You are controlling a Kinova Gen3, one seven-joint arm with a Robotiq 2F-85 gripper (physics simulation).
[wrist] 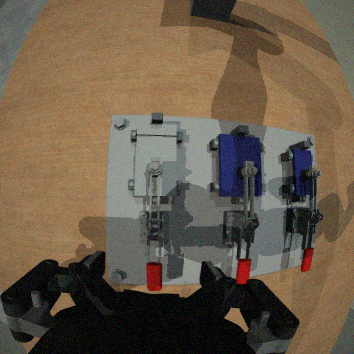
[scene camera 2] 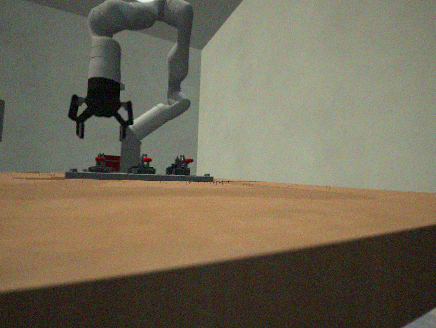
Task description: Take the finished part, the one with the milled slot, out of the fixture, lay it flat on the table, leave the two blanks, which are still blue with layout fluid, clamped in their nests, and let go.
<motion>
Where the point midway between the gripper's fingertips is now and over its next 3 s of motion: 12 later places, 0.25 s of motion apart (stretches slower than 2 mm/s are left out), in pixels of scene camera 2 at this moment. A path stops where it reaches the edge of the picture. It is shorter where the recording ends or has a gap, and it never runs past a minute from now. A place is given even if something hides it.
The gripper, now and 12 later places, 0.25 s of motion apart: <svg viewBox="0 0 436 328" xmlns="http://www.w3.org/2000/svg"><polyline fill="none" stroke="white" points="101,139 101,139 101,140 101,140 101,140 101,140 99,142 94,139 91,136 91,136 92,136 94,141 97,153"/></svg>
</motion>
